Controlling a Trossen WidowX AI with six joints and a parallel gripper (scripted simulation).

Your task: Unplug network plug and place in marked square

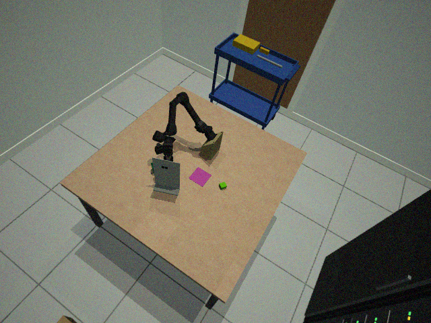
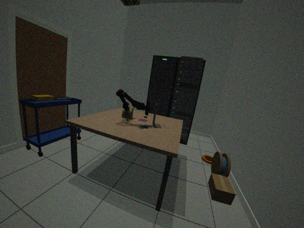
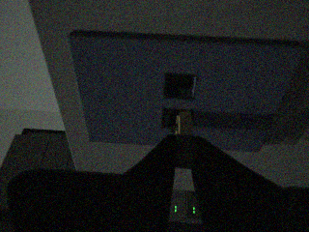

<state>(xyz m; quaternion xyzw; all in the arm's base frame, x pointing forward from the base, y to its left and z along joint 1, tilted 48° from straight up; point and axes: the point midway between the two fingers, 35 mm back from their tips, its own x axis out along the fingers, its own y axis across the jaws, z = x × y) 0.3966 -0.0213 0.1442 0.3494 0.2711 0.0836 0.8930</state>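
Right now my gripper tip is 16 cm past the magenta marked square, 16 cm to the right of it and 23 cm above it. From my gripper tip the other things lie so: network plug: right at my gripper tip; then upright panel: 4 cm ahead, 1 cm to the left, 9 cm below.
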